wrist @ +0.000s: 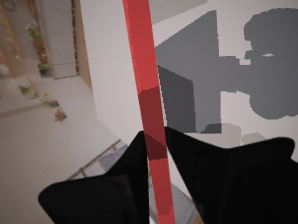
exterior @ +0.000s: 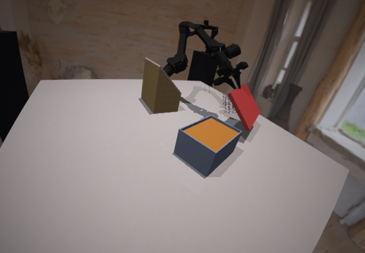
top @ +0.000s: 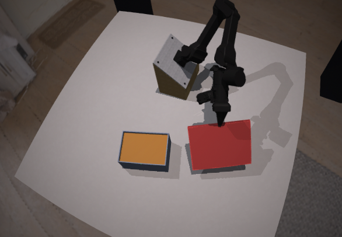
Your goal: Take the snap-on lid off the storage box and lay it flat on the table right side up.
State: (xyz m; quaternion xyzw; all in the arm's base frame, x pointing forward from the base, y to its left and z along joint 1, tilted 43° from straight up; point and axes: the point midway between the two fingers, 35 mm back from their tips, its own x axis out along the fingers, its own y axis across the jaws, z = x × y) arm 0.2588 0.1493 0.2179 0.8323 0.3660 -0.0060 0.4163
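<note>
My gripper tip is now 60 mm short of the red lid, 30 mm to the right of it and 50 mm above it. The rest, counted from my gripper tip: grey-blue storage box 150 mm ahead, 270 mm to the right, 140 mm below.
</note>
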